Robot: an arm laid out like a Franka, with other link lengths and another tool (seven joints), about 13 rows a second.
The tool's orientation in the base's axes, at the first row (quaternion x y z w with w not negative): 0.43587 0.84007 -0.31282 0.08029
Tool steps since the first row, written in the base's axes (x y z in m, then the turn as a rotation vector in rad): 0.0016 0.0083 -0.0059 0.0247 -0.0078 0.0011; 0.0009 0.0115 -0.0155 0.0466 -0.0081 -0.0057; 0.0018 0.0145 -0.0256 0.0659 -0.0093 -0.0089; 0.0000 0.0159 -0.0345 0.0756 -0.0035 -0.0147
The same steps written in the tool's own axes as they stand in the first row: 0.0071 0.0075 -0.0005 -0.0208 0.0155 0.0004; 0.0136 0.0126 0.0053 -0.0315 0.0356 0.0029; 0.0192 0.0192 0.0114 -0.0427 0.0517 0.0035; 0.0249 0.0225 0.0178 -0.0423 0.0644 0.0033
